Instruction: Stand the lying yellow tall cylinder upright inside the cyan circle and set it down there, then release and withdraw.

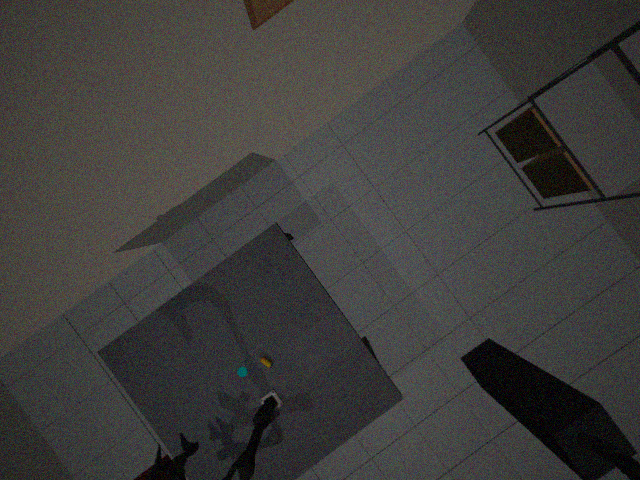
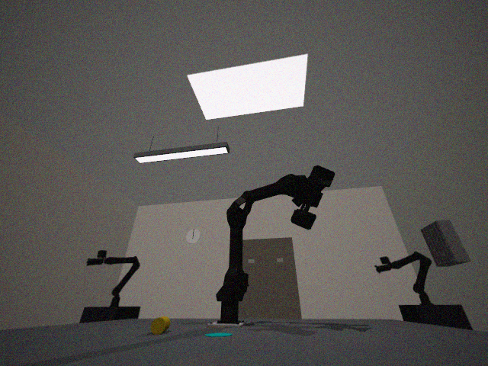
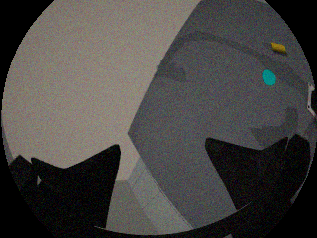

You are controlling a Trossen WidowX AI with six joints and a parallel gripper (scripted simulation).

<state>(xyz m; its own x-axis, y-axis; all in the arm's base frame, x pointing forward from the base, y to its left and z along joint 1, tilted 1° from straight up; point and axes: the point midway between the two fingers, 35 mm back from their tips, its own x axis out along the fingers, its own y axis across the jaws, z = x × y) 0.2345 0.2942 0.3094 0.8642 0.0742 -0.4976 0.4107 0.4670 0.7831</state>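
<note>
Now: the yellow tall cylinder 50 mm behind my gripper tip, 420 mm to the right of it and 280 mm below it. Round my gripper tip: cyan circle 20 mm behind, 260 mm to the right, 290 mm below.
</note>
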